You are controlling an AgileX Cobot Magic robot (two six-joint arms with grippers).
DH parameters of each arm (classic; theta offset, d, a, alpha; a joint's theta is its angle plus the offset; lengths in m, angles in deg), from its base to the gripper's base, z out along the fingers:
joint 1: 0 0.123 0 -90
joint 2: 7.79 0 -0.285 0
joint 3: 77.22 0 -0.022 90
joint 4: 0 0.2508 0 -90
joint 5: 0 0 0.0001 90
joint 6: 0 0.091 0 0
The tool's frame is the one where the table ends.
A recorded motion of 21 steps. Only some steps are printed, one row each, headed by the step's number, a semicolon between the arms.
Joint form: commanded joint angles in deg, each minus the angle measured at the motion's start. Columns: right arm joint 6, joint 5, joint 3, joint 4, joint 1, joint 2; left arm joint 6, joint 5, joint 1, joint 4, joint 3, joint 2.
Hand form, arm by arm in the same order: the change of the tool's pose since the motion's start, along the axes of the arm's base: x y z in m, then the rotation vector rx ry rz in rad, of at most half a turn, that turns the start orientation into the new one. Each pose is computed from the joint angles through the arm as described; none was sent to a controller.
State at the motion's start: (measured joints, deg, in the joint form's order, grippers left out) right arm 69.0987 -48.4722 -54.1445 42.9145 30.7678 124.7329; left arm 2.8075 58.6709 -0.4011 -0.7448 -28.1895 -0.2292
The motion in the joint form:
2: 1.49 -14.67 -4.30 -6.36 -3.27 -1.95; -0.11 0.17 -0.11 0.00 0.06 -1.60
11: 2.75 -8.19 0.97 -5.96 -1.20 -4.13; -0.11 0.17 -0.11 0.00 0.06 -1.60
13: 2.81 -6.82 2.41 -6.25 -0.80 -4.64; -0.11 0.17 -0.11 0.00 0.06 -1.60
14: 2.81 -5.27 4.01 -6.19 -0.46 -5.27; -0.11 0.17 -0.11 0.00 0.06 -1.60
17: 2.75 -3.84 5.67 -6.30 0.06 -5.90; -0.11 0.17 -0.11 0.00 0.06 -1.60
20: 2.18 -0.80 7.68 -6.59 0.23 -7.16; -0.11 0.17 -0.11 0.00 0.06 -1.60
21: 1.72 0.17 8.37 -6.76 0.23 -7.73; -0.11 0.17 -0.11 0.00 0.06 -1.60
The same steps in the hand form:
2: 0.0294 -0.0119 0.0534 0.0026 -0.3644 -0.0395; -0.0043 0.0000 -0.0007 -0.0019 -0.0239 -0.0012
11: 0.0054 -0.0055 0.0386 0.0182 -0.2083 0.0189; -0.0043 0.0000 -0.0007 -0.0019 -0.0239 -0.0012
13: -0.0010 -0.0048 0.0348 0.0129 -0.1721 0.0370; -0.0043 0.0000 -0.0007 -0.0019 -0.0239 -0.0012
14: -0.0081 -0.0054 0.0309 0.0083 -0.1310 0.0494; -0.0043 0.0000 -0.0007 -0.0019 -0.0239 -0.0012
17: -0.0160 -0.0051 0.0270 0.0010 -0.0916 0.0672; -0.0043 0.0000 -0.0007 -0.0019 -0.0239 -0.0012
20: -0.0251 -0.0068 0.0238 -0.0110 -0.0299 0.0915; -0.0043 0.0000 -0.0007 -0.0019 -0.0239 -0.0012
21: -0.0281 -0.0077 0.0237 -0.0189 -0.0123 0.1014; -0.0043 0.0000 -0.0007 -0.0019 -0.0239 -0.0012

